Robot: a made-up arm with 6 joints. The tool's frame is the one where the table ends. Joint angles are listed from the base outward.
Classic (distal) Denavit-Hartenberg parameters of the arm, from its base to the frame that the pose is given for. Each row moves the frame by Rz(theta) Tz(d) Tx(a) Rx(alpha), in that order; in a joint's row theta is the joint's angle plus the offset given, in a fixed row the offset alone. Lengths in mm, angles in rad.
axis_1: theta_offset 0; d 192; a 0; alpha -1.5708
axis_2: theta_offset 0.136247; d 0; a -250.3; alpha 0
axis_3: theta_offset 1.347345; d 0; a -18.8; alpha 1.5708
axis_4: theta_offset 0; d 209.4; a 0; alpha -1.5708
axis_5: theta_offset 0; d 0; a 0.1; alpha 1.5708
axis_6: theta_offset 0; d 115.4; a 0; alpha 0
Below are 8 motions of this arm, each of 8 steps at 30 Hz.
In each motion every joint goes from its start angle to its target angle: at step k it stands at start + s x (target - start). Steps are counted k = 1, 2, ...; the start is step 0. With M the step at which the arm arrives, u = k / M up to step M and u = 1 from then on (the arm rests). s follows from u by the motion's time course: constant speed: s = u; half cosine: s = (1 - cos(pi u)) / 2; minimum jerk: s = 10 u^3 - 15 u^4 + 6 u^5.
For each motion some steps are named. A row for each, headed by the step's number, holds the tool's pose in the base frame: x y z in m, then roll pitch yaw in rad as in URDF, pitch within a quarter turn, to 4 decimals.
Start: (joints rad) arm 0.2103 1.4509 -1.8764 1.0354 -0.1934 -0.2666
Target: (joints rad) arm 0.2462 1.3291 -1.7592 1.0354 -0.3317 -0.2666
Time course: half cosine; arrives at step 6
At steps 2, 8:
2: 0.2596 0.0350 0.6284 0.8335 0.5325 1.1173
8: 0.2326 0.0252 0.6314 0.8179 0.4623 1.0591

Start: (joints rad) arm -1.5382 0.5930 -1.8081 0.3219 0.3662 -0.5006
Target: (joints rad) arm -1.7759 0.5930 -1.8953 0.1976 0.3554 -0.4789
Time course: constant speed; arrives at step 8
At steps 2, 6, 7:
2: 0.0142 0.0889 0.6614 -0.2454 0.5575 -1.8592
6: 0.0240 0.0999 0.6655 -0.2371 0.5097 -2.0257
7: 0.0269 0.1026 0.6665 -0.2343 0.4979 -2.0670

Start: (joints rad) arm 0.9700 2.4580 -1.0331 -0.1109 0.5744 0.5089
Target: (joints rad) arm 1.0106 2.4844 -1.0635 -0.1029 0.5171 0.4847
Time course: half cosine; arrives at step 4
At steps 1, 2, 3, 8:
1: 0.1422 0.1980 0.0131 -2.9526 -0.2778 -2.5950
2: 0.1411 0.2034 0.0104 -2.9667 -0.2608 -2.5710
3: 0.1399 0.2088 0.0077 -2.9805 -0.2436 -2.5473
8: 0.1393 0.2111 0.0066 -2.9860 -0.2364 -2.5376

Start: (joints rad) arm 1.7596 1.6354 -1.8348 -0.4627 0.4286 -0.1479
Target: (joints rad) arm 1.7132 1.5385 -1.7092 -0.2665 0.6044 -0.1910
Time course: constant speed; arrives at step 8
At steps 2, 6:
2: -0.0412 0.3503 0.4963 -1.8578 0.9913 -0.2512
6: -0.0331 0.3376 0.4825 -2.0957 1.0118 -0.4744

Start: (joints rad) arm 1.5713 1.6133 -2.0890 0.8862 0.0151 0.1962
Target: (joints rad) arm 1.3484 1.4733 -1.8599 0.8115 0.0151 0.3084
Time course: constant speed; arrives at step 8
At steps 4, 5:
4: 0.0319 0.2989 0.6170 1.0109 0.4118 2.7978
5: 0.0399 0.2955 0.6144 1.0239 0.4104 2.7773

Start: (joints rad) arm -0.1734 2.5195 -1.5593 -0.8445 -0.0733 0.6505
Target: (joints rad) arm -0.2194 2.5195 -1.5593 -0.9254 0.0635 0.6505
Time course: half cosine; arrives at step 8
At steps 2, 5, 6, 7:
2: 0.4409 -0.0757 0.0747 -2.9985 0.7221 -3.0470
5: 0.4335 -0.0923 0.0711 -2.9270 0.6555 -3.0297
6: 0.4312 -0.0972 0.0702 -2.9065 0.6356 -3.0260
7: 0.4296 -0.1006 0.0696 -2.8930 0.6223 -3.0239

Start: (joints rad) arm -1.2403 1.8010 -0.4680 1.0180 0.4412 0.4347
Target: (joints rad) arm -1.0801 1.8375 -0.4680 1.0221 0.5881 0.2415
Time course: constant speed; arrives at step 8
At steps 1, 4, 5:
1: 0.1033 -0.1556 0.1259 2.9944 -0.3653 0.5826
4: 0.1151 -0.1430 0.1254 2.9964 -0.4096 0.7213
5: 0.1187 -0.1386 0.1253 2.9952 -0.4249 0.7679

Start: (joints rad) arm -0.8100 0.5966 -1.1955 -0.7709 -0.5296 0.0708
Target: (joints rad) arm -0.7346 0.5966 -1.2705 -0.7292 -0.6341 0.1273
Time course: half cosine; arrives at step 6
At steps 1, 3, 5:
1: 0.0384 0.0192 0.6033 -0.5614 0.1911 -1.3896
3: 0.0302 0.0309 0.6108 -0.5286 0.1448 -1.2954
5: 0.0208 0.0422 0.6175 -0.5010 0.0954 -1.2036

